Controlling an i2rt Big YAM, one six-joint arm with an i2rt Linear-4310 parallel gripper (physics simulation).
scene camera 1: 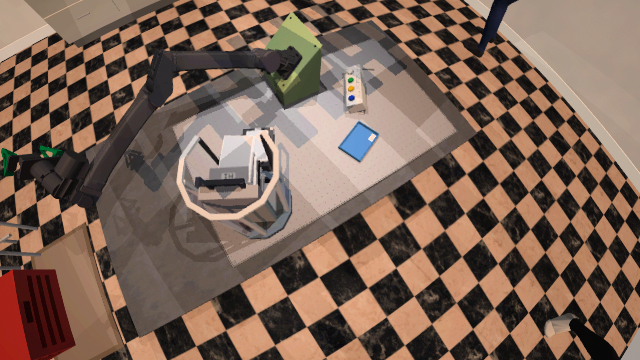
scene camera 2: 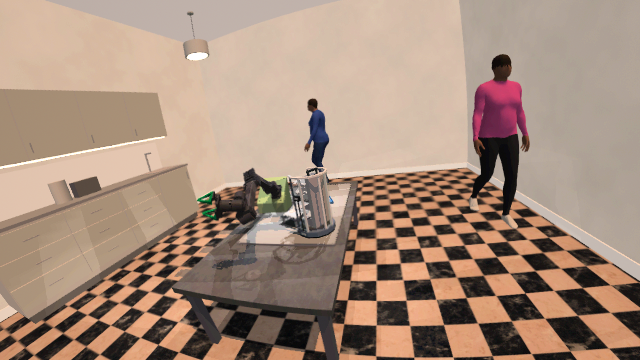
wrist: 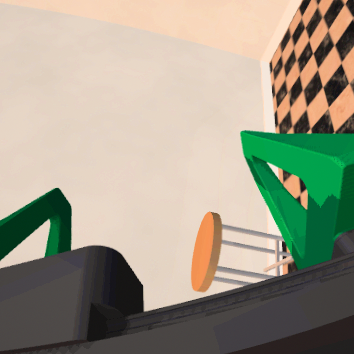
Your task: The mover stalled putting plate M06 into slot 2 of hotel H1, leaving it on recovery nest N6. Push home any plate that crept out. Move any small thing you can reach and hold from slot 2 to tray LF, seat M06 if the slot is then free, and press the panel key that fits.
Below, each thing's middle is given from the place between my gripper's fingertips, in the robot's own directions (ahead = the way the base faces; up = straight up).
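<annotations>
You'd find the round plate rack (scene camera 1: 225, 195) 40 cm ahead of my hand, and it's 51 cm to the left of my hand and 20 cm below it as well.
</annotations>
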